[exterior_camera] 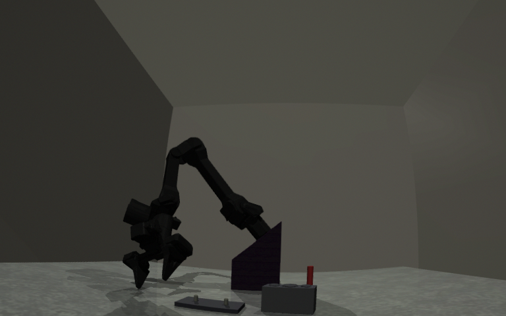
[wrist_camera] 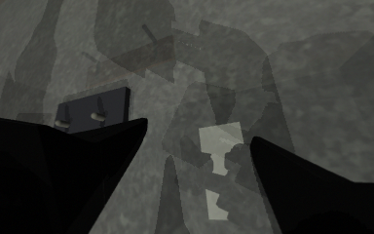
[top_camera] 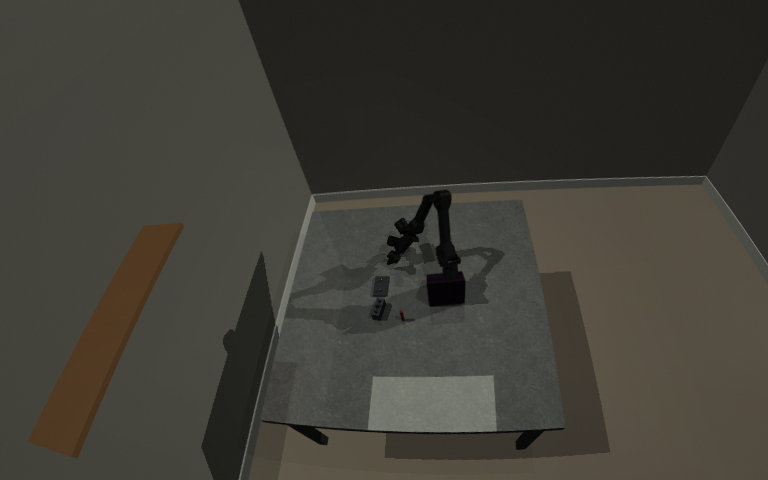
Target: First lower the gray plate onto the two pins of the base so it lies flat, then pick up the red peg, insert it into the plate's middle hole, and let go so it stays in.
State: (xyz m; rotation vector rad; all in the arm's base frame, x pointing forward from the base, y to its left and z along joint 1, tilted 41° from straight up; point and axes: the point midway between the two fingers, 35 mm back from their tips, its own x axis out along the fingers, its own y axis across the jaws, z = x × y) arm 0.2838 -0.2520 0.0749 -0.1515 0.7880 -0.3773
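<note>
My gripper tip is 50 mm short of the gray plate, 290 mm to the right of it and 20 mm below it. Also, from my gripper tip: red peg 60 mm behind, 350 mm to the left, 20 mm above; dark base 50 mm ahead, 150 mm to the left, 10 mm below.
</note>
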